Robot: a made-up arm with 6 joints. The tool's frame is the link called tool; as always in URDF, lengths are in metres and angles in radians. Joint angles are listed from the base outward.
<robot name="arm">
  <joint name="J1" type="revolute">
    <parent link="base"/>
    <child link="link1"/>
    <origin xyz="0 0 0.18" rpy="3.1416 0 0"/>
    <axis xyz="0 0 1"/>
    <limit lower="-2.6" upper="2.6"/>
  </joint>
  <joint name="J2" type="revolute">
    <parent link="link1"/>
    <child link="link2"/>
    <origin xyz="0.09 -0.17 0.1" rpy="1.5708 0 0"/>
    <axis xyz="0 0 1"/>
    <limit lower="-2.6" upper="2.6"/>
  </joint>
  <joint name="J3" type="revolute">
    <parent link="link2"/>
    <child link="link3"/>
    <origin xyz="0.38 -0.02 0.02" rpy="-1.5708 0 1.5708"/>
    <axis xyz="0 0 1"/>
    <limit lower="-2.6" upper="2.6"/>
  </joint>
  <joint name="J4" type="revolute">
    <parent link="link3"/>
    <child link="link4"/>
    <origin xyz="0 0.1 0.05" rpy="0 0 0"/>
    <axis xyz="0 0 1"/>
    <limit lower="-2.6" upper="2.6"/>
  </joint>
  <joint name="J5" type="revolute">
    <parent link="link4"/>
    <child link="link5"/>
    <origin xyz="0.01 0.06 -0.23" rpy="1.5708 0 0"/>
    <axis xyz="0 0 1"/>
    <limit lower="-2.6" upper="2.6"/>
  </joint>
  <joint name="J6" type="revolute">
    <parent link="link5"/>
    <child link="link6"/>
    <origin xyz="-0.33 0.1 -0.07" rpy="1.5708 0 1.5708"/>
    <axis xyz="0 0 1"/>
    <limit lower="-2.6" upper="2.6"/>
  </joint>
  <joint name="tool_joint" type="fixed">
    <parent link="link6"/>
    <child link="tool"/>
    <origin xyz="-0.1 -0.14 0.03" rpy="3.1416 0 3.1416"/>
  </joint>
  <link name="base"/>
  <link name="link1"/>
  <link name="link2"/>
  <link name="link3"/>
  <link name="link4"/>
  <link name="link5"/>
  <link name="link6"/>
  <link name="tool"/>
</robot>
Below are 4 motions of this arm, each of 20 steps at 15 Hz.
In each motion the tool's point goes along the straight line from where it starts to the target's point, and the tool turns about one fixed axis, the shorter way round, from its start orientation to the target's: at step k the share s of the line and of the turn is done. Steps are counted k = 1, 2, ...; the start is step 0. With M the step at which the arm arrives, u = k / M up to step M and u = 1 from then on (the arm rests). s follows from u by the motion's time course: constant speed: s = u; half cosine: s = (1 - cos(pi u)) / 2; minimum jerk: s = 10 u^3 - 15 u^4 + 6 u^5.
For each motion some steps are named. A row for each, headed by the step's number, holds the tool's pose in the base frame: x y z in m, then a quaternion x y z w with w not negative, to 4 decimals.
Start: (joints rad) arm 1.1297 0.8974 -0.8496 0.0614 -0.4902 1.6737
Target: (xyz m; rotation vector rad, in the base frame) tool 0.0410 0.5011 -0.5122 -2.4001 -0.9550 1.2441
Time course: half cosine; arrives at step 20
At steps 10, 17, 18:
10: -0.0089 0.1664 -0.3283 -0.5779 -0.3202 0.7405 0.1232
17: 0.0356 0.4646 -0.4922 -0.8077 -0.3315 0.4681 0.1364
18: 0.0386 0.4847 -0.5032 -0.8198 -0.3307 0.4471 0.1367

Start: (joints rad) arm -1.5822 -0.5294 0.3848 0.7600 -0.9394 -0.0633
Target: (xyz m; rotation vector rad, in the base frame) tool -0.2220 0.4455 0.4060 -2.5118 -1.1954 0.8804
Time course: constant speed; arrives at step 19
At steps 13, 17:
13: -0.1990 0.3618 0.4552 -0.6460 -0.5969 0.4256 0.2128
17: -0.2143 0.4176 0.4224 -0.7948 -0.4763 0.3461 0.1473

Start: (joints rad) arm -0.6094 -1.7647 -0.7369 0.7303 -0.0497 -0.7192
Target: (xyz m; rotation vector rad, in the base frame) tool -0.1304 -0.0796 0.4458 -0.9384 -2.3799 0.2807
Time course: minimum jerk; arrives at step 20
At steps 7, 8, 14, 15, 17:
7: -0.1745 -0.1709 0.5896 -0.1173 -0.8278 0.3222 0.4440
8: -0.1698 -0.1610 0.5742 -0.1436 -0.8398 0.3003 0.4289
14: -0.1398 -0.0991 0.4765 -0.3033 -0.8847 0.1533 0.3191
15: -0.1364 -0.0920 0.4653 -0.3206 -0.8864 0.1356 0.3051
17: -0.1319 -0.0828 0.4508 -0.3425 -0.8876 0.1127 0.2867

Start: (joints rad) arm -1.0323 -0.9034 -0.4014 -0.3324 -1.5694 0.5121
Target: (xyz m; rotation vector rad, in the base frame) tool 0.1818 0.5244 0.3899 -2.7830 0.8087 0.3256
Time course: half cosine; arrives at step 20
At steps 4, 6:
4: 0.2890 0.3907 0.1328 0.8755 -0.3872 -0.0424 0.2860
6: 0.2759 0.4070 0.1643 0.8935 -0.3770 -0.0515 0.2386

